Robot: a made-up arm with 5 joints.
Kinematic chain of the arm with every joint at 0, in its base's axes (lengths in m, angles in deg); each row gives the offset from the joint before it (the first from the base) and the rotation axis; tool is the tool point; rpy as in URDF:
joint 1: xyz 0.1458 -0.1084 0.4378 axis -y
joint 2: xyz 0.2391 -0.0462 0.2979 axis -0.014 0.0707 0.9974
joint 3: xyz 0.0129 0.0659 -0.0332 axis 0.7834 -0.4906 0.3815
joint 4: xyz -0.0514 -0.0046 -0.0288 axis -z
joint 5: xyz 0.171 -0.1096 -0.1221 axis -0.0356 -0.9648 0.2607
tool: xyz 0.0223 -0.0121 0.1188 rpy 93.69 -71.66 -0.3
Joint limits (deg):
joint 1: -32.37..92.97
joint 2: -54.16..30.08
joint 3: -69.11..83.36
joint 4: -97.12..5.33
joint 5: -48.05..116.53
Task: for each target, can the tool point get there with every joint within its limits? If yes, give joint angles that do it. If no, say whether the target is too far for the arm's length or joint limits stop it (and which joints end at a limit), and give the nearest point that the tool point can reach.
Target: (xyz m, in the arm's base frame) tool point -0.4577 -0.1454 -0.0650
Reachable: no: joint limits stop it (at a limit: joint 1, joint 2, joint 3, joint 4, joint 5) | nearest point -0.3142 -0.0120 0.4229 | short by 0.526 m
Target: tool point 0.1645 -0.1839 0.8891
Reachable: yes | joints 55.55 -26.03 22.09 -25.98 34.99
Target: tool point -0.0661 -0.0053 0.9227
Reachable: yes | joints 70.69 10.60 64.32 -31.58 -8.27
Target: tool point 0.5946 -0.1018 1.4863
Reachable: no: too far | nearest point 0.4106 -0.1015 1.0564 | short by 0.468 m
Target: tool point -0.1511 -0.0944 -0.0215
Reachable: no: joint limits stop it (at a limit: joint 1, joint 2, joint 3, joint 4, joint 5) | nearest point -0.3142 -0.0120 0.4229 | short by 0.480 m
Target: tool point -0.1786 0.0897 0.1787
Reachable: no: joint limits stop it (at a limit: joint 1, joint 2, joint 4, joint 5) | nearest point -0.2769 0.0711 0.4415 | short by 0.281 m
